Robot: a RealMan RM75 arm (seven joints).
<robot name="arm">
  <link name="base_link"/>
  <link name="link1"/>
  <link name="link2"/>
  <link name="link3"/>
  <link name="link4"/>
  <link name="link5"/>
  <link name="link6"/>
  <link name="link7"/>
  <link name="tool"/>
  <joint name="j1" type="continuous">
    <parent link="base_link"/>
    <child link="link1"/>
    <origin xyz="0 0 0.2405"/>
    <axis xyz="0 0 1"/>
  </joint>
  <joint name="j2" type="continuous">
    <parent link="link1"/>
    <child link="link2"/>
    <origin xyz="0 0 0"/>
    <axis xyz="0 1 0"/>
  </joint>
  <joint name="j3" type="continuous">
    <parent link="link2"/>
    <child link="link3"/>
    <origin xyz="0 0 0.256"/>
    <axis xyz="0 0 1"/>
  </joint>
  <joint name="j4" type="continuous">
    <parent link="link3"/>
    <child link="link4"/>
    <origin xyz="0 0 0"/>
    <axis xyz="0 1 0"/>
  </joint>
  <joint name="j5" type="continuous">
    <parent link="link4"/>
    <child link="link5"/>
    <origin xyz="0 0 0.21"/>
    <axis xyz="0 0 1"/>
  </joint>
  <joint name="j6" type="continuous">
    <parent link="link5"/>
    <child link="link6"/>
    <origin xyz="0 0 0"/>
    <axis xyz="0 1 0"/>
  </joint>
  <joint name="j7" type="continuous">
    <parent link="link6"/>
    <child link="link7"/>
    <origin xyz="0 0 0.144"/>
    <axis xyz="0 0 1"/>
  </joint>
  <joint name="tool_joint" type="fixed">
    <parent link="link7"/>
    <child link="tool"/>
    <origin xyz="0 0 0"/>
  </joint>
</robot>
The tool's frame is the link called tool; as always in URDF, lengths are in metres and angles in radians. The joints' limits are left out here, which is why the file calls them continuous.
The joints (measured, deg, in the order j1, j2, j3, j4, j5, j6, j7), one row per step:
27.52 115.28 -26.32 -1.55 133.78 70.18 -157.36
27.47 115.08 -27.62 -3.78 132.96 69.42 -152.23
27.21 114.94 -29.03 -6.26 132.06 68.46 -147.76
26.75 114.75 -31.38 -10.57 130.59 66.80 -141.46
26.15 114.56 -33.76 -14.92 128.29 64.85 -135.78
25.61 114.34 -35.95 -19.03 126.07 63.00 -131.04
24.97 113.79 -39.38 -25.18 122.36 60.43 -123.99
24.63 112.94 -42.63 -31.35 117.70 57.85 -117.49
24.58 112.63 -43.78 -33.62 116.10 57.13 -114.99
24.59 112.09 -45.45 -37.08 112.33 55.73 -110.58
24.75 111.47 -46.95 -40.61 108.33 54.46 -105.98
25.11 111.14 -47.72 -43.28 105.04 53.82 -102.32
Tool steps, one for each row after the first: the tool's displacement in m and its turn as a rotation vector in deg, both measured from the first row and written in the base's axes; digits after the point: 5 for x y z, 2 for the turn. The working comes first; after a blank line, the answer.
Tool pose at each row, in the base's axes (x y z in m, rotation vector in deg; the steps are taken from these numbers as rounded here):
0.36736 0.34060 0.06417 -77.94 35.08 44.09
0.36530 0.34532 0.07025 -78.71 36.42 47.03
0.36390 0.34918 0.07618 -79.72 37.41 49.04
0.36057 0.35573 0.08620 -81.62 38.26 51.29
0.35693 0.36155 0.09392 -84.37 38.96 52.17
0.35265 0.36709 0.10127 -86.97 39.18 52.26
0.34329 0.37622 0.11220 -91.27 39.09 51.82
0.33127 0.38641 0.12331 -96.00 38.02 49.79
0.32548 0.39021 0.12749 -97.59 37.53 49.31
0.31745 0.39601 0.13199 -100.54 37.27 47.50
0.30839 0.40212 0.13755 -103.23 36.80 45.50
0.29982 0.40710 0.14140 -105.13 36.38 44.26

-0.00206 0.00472 0.00608 -0.98 2.49 1.67
-0.00346 0.00858 0.01201 -2.11 4.15 2.97
-0.00679 0.01513 0.02203 -3.94 5.69 4.83
-0.01043 0.02095 0.02975 -6.53 6.16 6.17
-0.01471 0.02649 0.03710 -8.83 5.90 7.13
-0.02407 0.03562 0.04803 -12.49 4.87 8.55
-0.03609 0.04581 0.05914 -16.25 2.29 9.55
-0.04188 0.04961 0.06332 -17.46 1.48 10.09
-0.04991 0.05541 0.06782 -20.05 -0.13 10.21
-0.05897 0.06152 0.07338 -22.37 -1.92 10.23
-0.06754 0.06650 0.07723 -23.97 -3.12 10.40

